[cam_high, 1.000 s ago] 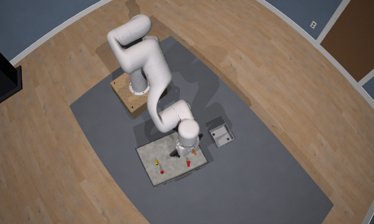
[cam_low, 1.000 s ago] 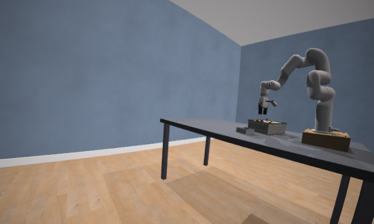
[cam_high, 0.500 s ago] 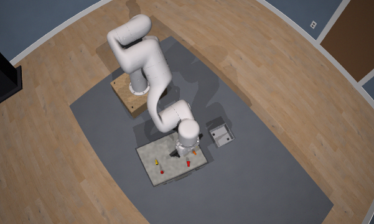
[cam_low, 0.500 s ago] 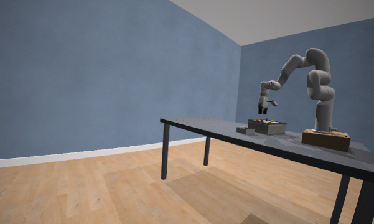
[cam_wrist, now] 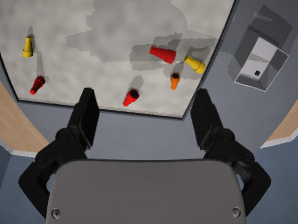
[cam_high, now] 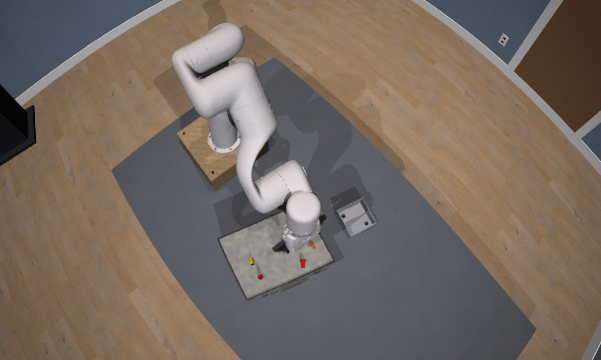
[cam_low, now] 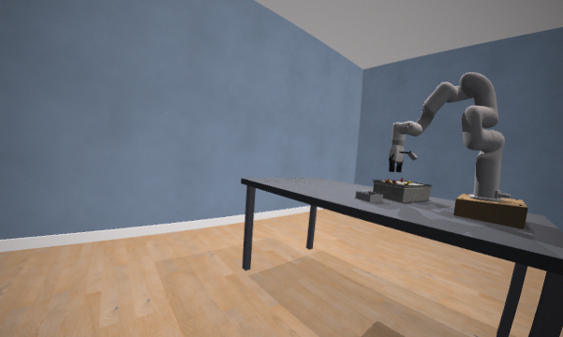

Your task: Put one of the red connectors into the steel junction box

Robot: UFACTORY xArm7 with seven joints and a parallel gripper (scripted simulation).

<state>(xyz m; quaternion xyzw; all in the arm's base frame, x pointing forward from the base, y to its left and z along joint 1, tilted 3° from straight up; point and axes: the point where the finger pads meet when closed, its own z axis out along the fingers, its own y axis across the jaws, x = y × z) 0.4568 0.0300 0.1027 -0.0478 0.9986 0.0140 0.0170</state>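
Now: hand 2 cm short of the orange connector, 4 cm to the right of it and 7 cm above it. The rest, counted from my hand: tool case: 2 cm behind, 7 cm to the right, 10 cm below.
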